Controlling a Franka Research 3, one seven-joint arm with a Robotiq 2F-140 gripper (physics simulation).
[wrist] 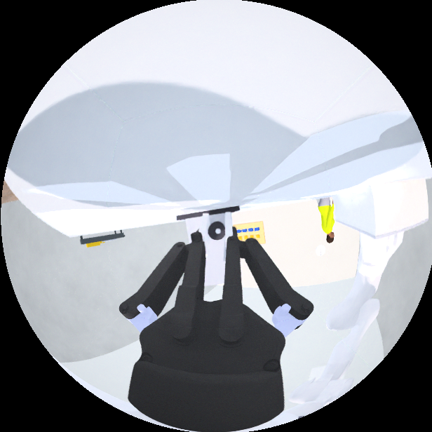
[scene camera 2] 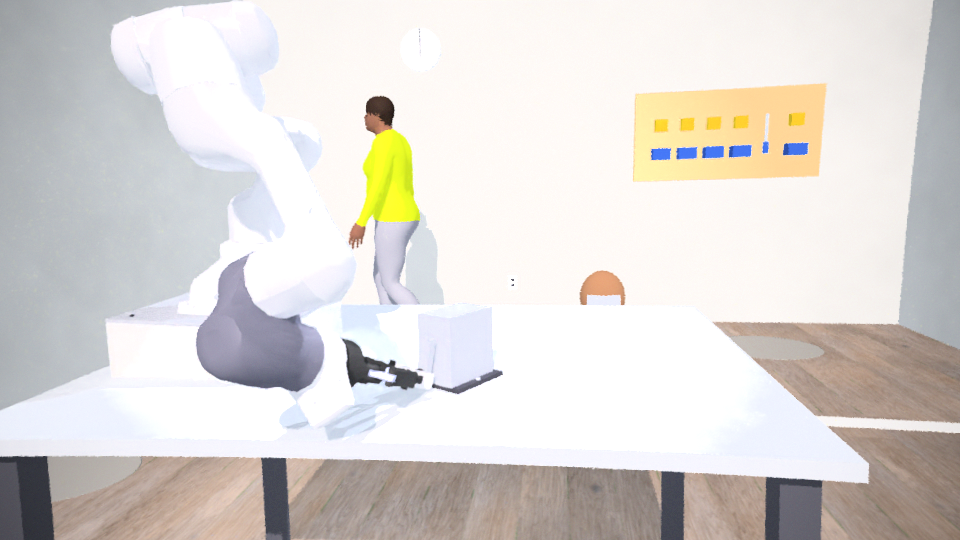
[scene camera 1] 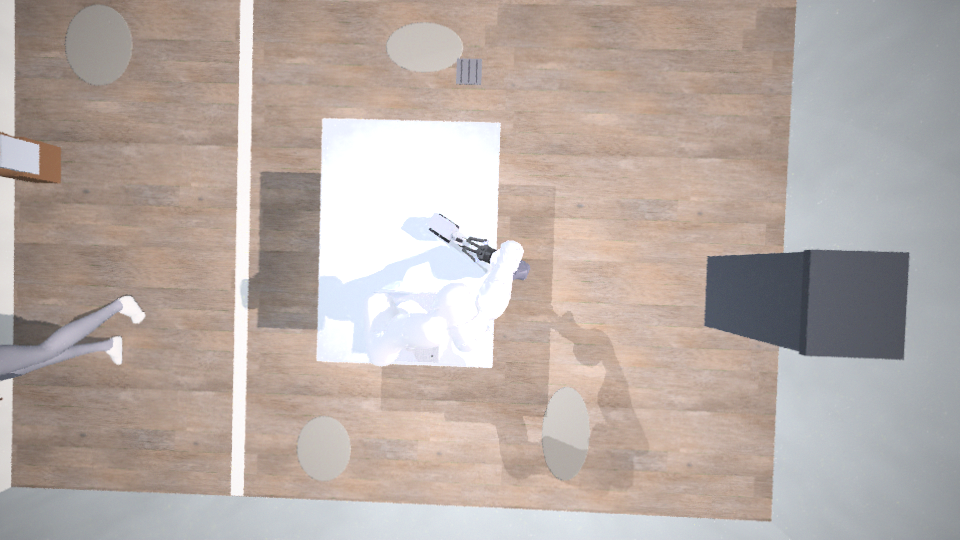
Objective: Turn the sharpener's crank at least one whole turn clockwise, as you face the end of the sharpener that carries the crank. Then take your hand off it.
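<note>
The sharpener (scene camera 1: 444, 227) (scene camera 2: 464, 343) (wrist: 191, 225) is a pale upright box on a dark base (scene camera 2: 479, 381) (wrist: 208, 213), standing on the white table. In the wrist view its crank end faces the gripper, and a black round hub (wrist: 212, 231) with a pale centre shows between the fingers. My gripper (scene camera 1: 461, 239) (scene camera 2: 424, 380) (wrist: 217, 220) is at this end, low beside the box. Its fingers stand close together, shut on the crank. The pale crank is largely hidden by the fingers and blends with the box, so its exact angle cannot be told.
The white table (scene camera 1: 402, 154) (scene camera 2: 657, 402) bears the arm's pale base block (scene camera 2: 154, 345). The arm reaches along the table's edge in the top view. A person in a yellow top (scene camera 2: 391, 177) (wrist: 327, 215) is by the far wall, beyond the table. A chair (scene camera 2: 602, 285) stands behind the table.
</note>
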